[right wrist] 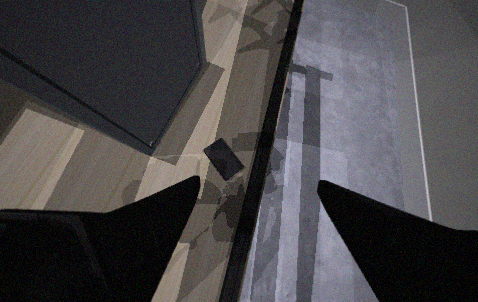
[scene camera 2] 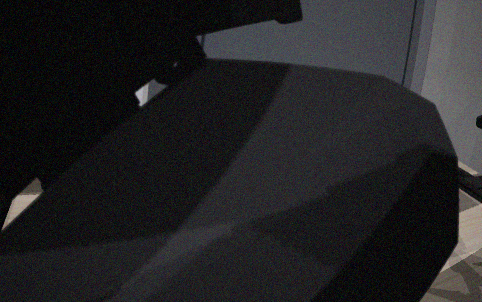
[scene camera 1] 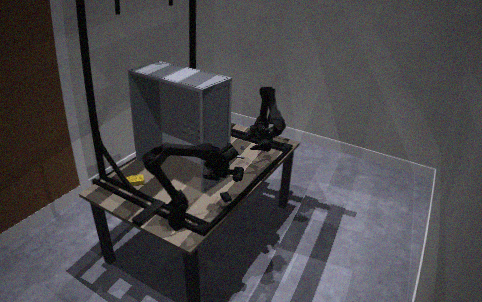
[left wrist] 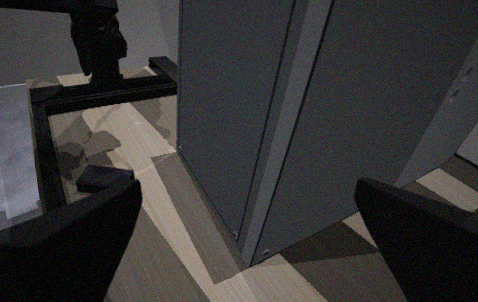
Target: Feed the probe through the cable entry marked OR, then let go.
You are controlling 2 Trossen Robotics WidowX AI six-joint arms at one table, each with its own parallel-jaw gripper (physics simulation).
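Frame: origin at the left arm's base, x down, y ahead, z right, level; metres.
Seen in the pictures: left gripper, fingertip midpoint: [scene camera 1: 246, 144] [left wrist: 250, 189]; right gripper, fingertip midpoint: [right wrist: 258, 183] [scene camera 1: 228, 180] [left wrist: 46, 77]; right arm's base, link origin: [scene camera 1: 177, 221] [left wrist: 106, 81].
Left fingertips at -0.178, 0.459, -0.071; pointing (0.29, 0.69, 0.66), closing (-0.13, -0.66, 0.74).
Note:
Offsets run from my left fingertips to a thing's top centre, as dx, dy, dz. "spot": to the spot under its first point.
The tall grey cabinet @[-0.367, +0.086, +0.361] [scene camera 1: 217, 112] [scene camera 2: 345, 35] [left wrist: 225, 100] [right wrist: 110, 65] stands on the table. Faint marks @[spot: +0.002, -0.011, +0.346] [scene camera 1: 190, 131] show on its broad face; no OR label is readable. A thin pale rod @[+0.173, -0.160, +0.181] [scene camera 1: 240, 157], perhaps the probe, shows small beyond my right gripper; its full shape is hidden. My right gripper [scene camera 1: 238, 163] [right wrist: 258, 183] is open and empty, above the table by the cabinet's narrow side. My left gripper [left wrist: 250, 189] is open and empty, with the cabinet's lower corner beyond its fingers in the left wrist view. My right arm's dark body fills much of scene camera 2.
A small dark box @[+0.181, +0.241, +0.008] [scene camera 1: 226, 197] [left wrist: 104, 178] [right wrist: 223, 159] lies near the table's long edge. A yellow block @[+0.170, +0.331, +0.512] [scene camera 1: 135, 179] lies at the left of the table. A black rail [right wrist: 270, 135] runs along the edge, and black posts [scene camera 1: 90, 95] rise behind the table.

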